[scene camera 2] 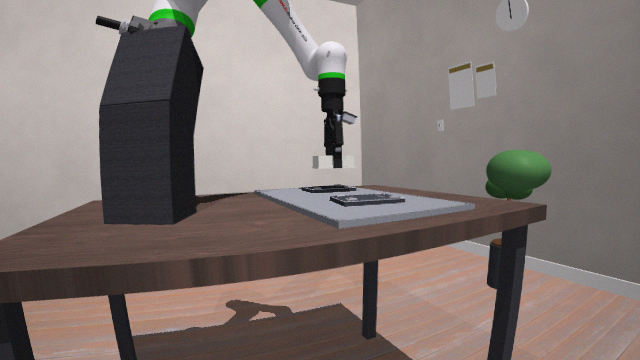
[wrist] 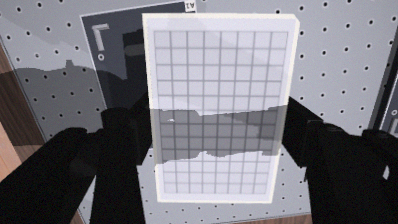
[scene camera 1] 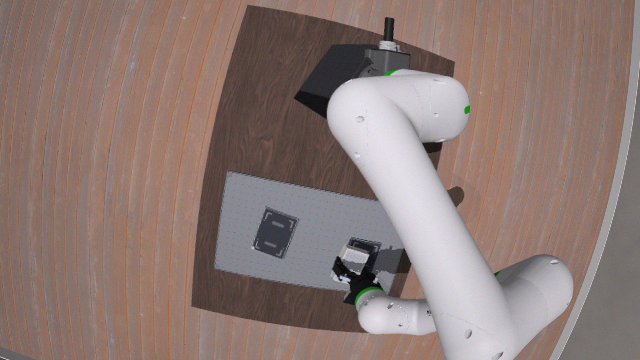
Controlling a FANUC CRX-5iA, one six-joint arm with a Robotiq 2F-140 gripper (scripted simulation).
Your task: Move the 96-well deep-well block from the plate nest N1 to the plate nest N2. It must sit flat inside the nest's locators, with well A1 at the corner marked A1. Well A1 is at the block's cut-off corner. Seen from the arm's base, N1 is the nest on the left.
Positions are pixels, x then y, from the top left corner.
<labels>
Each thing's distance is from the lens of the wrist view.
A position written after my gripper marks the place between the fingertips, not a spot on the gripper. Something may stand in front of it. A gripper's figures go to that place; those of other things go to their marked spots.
my gripper [wrist: 214, 104]: 0.17 m
white 96-well deep-well block [wrist: 218, 85]: 0.12 m
</labels>
